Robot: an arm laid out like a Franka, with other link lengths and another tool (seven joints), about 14 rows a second.
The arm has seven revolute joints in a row. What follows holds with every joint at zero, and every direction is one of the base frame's. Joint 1 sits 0.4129 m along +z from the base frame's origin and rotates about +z. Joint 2 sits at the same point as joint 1 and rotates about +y. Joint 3 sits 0.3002 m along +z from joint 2 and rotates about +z. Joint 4 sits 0.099 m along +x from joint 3 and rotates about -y. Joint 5 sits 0.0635 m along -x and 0.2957 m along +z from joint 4 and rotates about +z. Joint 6 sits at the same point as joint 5 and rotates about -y. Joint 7 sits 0.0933 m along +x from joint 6 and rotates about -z. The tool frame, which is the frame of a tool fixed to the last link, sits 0.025 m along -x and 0.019 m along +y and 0.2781 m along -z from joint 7; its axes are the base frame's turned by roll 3.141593, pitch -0.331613 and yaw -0.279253 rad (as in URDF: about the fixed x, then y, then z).
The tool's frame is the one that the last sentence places.
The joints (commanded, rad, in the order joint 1, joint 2, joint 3, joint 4, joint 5, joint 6, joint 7), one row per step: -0.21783 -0.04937 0.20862 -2.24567 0.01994 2.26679 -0.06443; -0.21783 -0.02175 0.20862 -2.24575 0.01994 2.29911 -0.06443; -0.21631 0.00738 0.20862 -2.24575 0.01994 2.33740 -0.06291; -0.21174 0.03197 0.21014 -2.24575 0.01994 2.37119 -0.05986; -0.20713 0.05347 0.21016 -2.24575 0.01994 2.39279 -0.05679; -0.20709 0.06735 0.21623 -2.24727 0.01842 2.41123 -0.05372; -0.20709 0.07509 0.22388 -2.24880 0.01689 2.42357 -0.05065
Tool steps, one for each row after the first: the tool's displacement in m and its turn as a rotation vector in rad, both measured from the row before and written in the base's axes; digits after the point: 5 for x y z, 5 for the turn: 0.00622 0.00035 -0.00928 0.00528 -0.00526 -0.00028; 0.00745 0.00112 -0.00951 0.00560 -0.00981 -0.00054; 0.00639 0.00328 -0.00796 0.00493 -0.00970 0.00240; 0.00326 0.00267 -0.00776 0.00449 -0.00049 0.00106; 0.00251 0.00308 -0.00513 0.00224 -0.00334 0.00358; 0.00153 0.00374 -0.00287 0.00129 -0.00329 0.00529
